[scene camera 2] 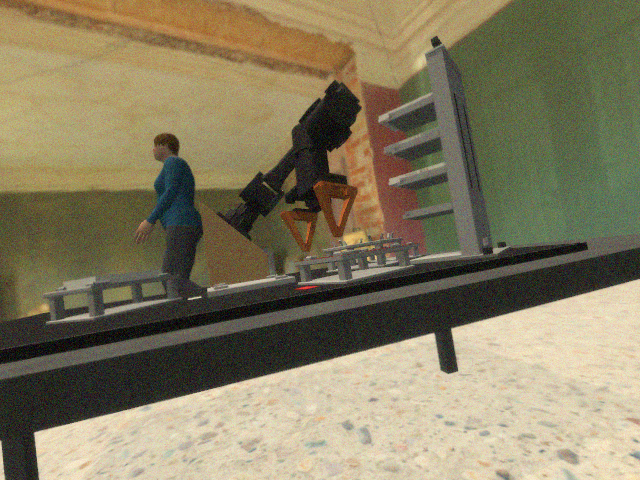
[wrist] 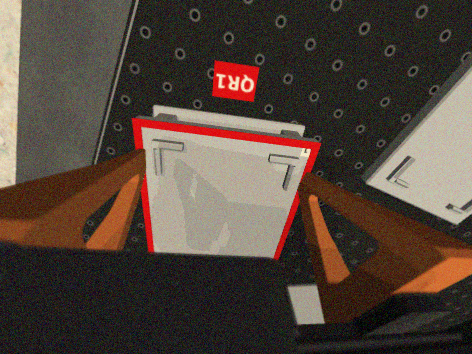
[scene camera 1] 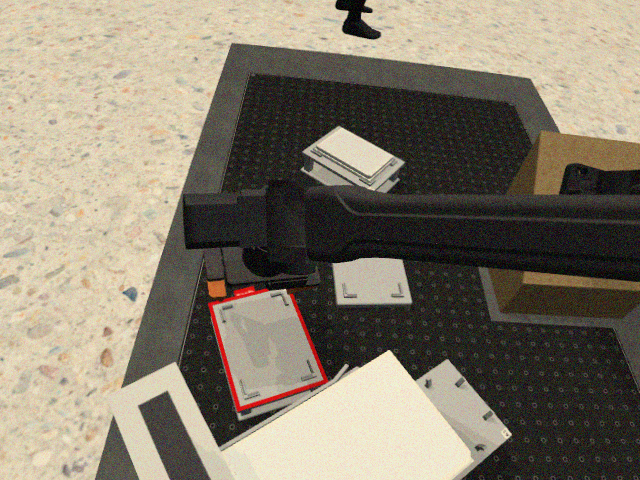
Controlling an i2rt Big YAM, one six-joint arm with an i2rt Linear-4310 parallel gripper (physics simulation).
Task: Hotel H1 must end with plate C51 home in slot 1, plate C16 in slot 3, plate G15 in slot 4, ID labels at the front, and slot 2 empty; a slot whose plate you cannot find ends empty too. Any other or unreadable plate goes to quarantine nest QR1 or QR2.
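Places are measured from the arm's base along level axes (x ahead, y left, z up), in metres.
Pixels of known places: gripper, fingertip midpoint: (scene camera 2: 320, 244) (wrist: 230, 170) (scene camera 1: 254, 293); arm's base, link origin: (scene camera 2: 231, 230).
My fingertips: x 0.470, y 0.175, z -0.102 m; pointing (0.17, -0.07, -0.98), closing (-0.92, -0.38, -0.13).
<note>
Ahead of a thing's pixels: the offset from my fingertips to its top centre. "spot": to the spot under its first point.
My gripper (scene camera 1: 261, 287) (scene camera 2: 322, 241) (wrist: 230, 170) is open and empty, pointing down over the near part of red-bordered nest QR1 @(0.027 m back, 0.059 m left, 0.015 m down) (scene camera 1: 268, 346) (wrist: 240, 200). QR1 stands raised on short posts, with bare corner clips and a gripper shadow on its surface. Its red label @(spot: 0.022 m ahead, 0.035 m right, 0.061 m down) (wrist: 235, 81) shows in the wrist view. Hotel H1 (scene camera 2: 454, 155) is a grey tower with four shelves. The upper three have light tops; the lowest looks thinner. From above, a cream panel @(0.114 m back, 0.269 m left, 0.269 m up) (scene camera 1: 351, 418) covers its top shelf. A cream plate @(0.122 m back, 0.349 m right, 0.003 m up) (scene camera 1: 356, 149) lies on the back raised stand (scene camera 1: 314, 167) (scene camera 2: 113, 279). No plate ID is readable.
A low grey nest @(0.165 m back, 0.126 m right, 0.043 m down) (scene camera 1: 372, 289) (scene camera 2: 248, 286) (wrist: 430, 145) with corner clips stands beside QR1. Another grey nest @(0.250 m back, 0.154 m left, 0.015 m up) (scene camera 1: 465, 403) lies partly hidden beneath the hotel's overhang. A brown box (scene camera 1: 568, 294) (scene camera 2: 224, 253) stands at the arm's base. A person (scene camera 2: 178, 206) is beyond the table.
</note>
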